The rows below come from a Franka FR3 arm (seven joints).
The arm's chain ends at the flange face. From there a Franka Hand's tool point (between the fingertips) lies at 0.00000 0.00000 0.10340 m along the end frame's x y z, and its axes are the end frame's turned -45 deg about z.
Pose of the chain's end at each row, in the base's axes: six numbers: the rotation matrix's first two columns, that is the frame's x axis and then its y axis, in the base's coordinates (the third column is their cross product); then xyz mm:
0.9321, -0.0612, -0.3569, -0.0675, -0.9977, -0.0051, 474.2, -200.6, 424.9
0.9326, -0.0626, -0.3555, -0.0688, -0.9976, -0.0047, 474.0, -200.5, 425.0
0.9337, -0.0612, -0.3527, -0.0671, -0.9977, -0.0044, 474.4, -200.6, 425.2
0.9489, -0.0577, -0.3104, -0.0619, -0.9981, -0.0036, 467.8, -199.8, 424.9
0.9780, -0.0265, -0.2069, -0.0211, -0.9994, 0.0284, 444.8, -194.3, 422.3
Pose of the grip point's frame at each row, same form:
0.7068, 0.6622, -0.2488, 0.6114, -0.7488, -0.2560, 437.4, -197.6, 328.3
0.7081, 0.6611, -0.2481, 0.6108, -0.7497, -0.2547, 437.4, -197.5, 328.4
0.7077, 0.6622, -0.2463, 0.6128, -0.7488, -0.2525, 438.0, -197.7, 328.5
0.7147, 0.6650, -0.2169, 0.6272, -0.7466, -0.2220, 435.8, -197.5, 326.6
0.7065, 0.6879, -0.1664, 0.6766, -0.7254, -0.1262, 423.3, -196.7, 321.2

